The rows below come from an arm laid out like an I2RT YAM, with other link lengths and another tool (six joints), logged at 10 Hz.
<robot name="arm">
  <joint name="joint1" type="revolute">
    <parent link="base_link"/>
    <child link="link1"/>
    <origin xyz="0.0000 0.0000 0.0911" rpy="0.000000 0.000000 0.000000"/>
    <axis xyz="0 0 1"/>
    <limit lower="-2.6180" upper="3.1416"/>
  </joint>
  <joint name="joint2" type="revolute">
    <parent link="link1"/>
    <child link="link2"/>
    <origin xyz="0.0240 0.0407 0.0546" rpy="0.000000 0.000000 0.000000"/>
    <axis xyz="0 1 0"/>
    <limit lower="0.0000" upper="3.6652"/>
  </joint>
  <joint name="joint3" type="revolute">
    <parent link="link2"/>
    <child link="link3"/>
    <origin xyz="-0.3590 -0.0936 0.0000" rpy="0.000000 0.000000 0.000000"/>
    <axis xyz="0 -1 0"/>
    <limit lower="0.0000" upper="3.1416"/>
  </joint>
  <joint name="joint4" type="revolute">
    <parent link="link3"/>
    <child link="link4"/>
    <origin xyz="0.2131 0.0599 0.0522" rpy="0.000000 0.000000 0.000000"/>
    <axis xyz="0 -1 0"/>
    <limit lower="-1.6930" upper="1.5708"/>
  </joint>
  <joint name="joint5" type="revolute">
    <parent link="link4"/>
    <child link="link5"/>
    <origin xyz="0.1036 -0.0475 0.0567" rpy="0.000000 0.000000 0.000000"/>
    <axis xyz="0 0 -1"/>
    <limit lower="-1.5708" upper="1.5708"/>
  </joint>
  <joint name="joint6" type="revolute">
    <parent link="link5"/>
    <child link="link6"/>
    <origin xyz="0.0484 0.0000 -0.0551" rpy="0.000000 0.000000 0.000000"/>
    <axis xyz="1 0 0"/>
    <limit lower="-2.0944" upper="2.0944"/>
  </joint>
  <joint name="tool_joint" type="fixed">
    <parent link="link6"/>
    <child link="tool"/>
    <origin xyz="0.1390 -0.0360 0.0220" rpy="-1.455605 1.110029 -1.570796"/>
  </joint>
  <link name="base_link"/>
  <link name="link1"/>
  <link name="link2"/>
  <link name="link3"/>
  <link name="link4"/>
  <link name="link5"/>
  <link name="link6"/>
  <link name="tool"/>
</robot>
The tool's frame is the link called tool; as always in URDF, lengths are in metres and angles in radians.
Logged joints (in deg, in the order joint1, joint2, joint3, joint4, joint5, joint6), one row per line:
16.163 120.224 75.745 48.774 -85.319 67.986
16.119 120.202 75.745 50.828 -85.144 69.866
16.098 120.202 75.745 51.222 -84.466 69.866
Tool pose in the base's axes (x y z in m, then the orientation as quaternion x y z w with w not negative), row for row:
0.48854 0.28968 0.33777 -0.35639 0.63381 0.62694 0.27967
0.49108 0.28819 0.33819 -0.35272 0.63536 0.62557 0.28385
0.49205 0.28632 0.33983 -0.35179 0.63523 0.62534 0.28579
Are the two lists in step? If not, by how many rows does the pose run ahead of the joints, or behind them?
The pose runs 2 rows ahead of the joints: the pose in row i belongs to the joints in row i + 2.
